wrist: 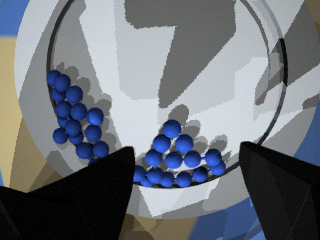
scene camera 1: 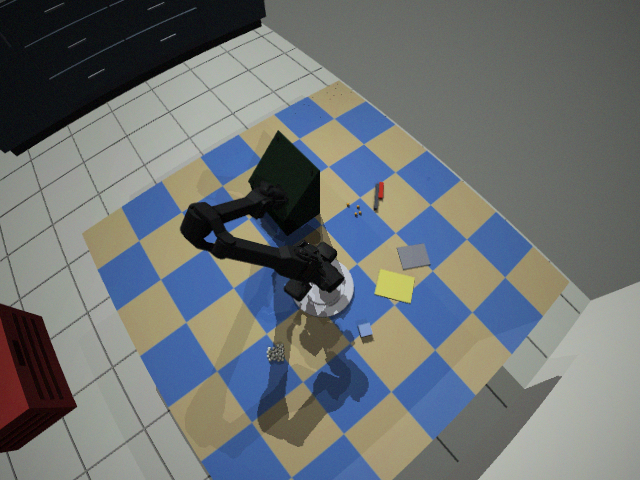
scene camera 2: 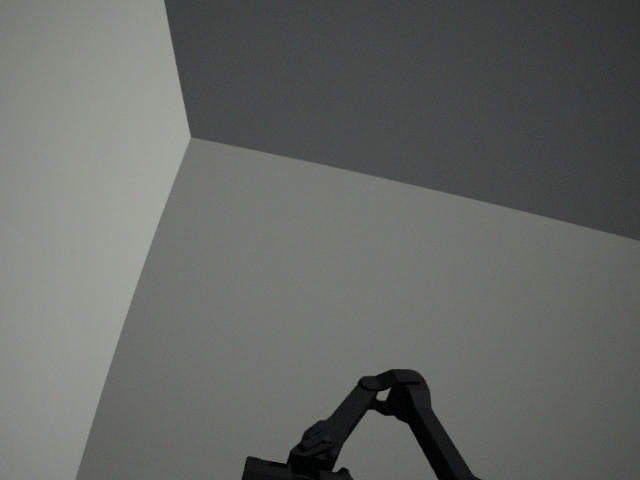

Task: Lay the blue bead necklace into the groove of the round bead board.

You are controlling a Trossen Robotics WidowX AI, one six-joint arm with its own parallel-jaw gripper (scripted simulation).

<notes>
I see my gripper [scene camera 1: 311, 279], a yellow pad [scene camera 1: 396, 286] and a round bead board [wrist: 209, 73].
My gripper also shows in the wrist view [wrist: 187, 154]. The wrist view misses the yellow pad: it is out of frame. Scene camera 2 misses the yellow pad: it is out of frame.
</notes>
